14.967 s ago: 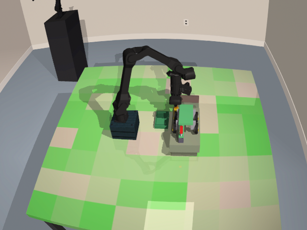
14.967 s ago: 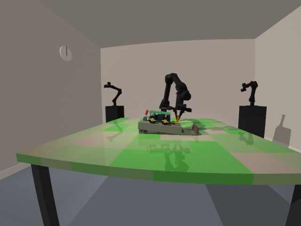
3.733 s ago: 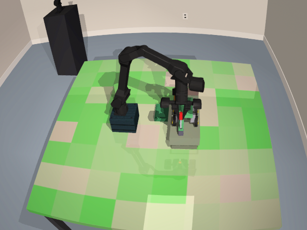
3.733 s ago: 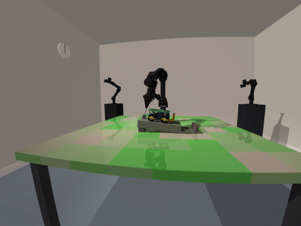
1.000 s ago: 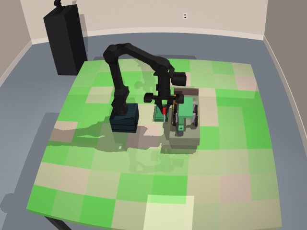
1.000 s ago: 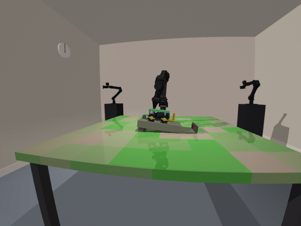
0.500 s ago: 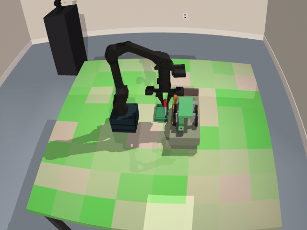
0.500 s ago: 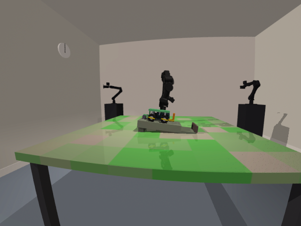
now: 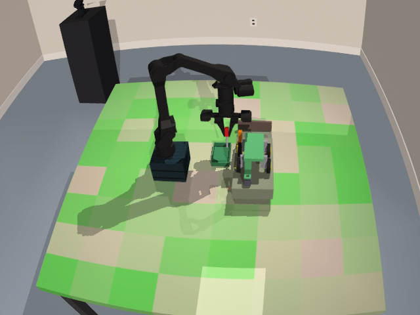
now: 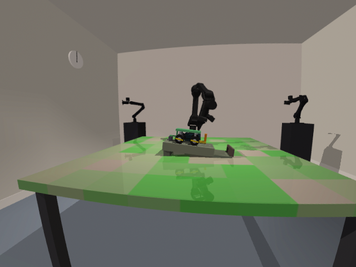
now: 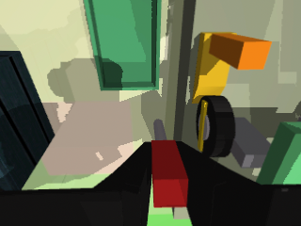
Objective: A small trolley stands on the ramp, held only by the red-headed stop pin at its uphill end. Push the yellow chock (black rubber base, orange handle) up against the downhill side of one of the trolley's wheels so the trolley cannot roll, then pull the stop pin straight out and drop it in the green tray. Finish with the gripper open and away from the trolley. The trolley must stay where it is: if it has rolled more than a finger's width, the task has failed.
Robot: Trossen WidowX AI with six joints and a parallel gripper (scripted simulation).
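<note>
Now: the green tray 15 cm below my gripper tip, 3 cm to the left of it and 3 cm behind it. From my gripper tip the other things lie so: yellow chock 6 cm below, 4 cm ahead, 3 cm to the left; red-headed stop pin right at my gripper tip; trolley 11 cm ahead, 5 cm to the right, 3 cm below.
</note>
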